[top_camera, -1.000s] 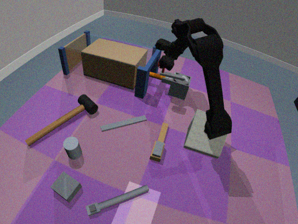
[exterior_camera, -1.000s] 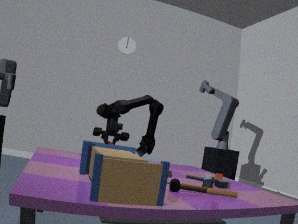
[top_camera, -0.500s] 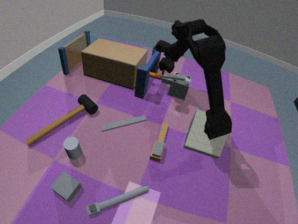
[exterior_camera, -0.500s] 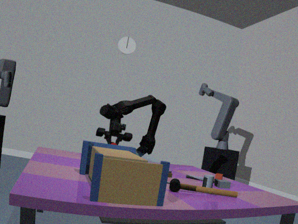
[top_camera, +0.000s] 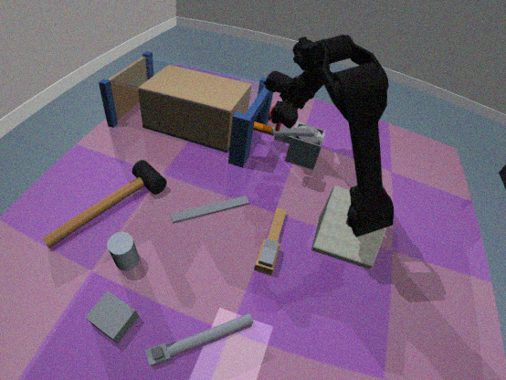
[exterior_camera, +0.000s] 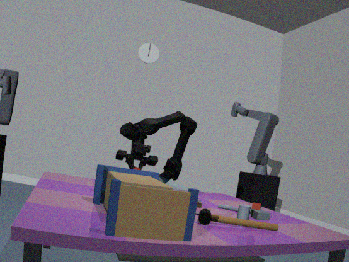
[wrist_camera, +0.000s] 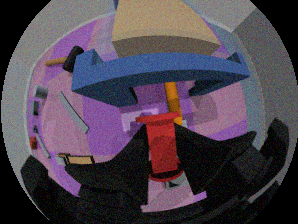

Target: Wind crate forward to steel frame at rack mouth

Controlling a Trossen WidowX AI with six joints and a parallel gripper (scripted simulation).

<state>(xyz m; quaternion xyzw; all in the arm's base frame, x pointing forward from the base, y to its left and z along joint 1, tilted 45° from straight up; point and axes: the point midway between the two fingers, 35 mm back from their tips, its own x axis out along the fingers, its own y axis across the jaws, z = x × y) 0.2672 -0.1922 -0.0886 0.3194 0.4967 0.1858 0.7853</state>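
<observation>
My gripper tip is 5 cm past the grey crank handle, 2 cm to the left of it and 3 cm above it. The rest, counted from my gripper tip: grey winch: 12 cm behind, 6 cm to the right, 10 cm below; blue frame: 6 cm ahead, 5 cm to the right, 3 cm below; red knob: 2 cm behind.
</observation>
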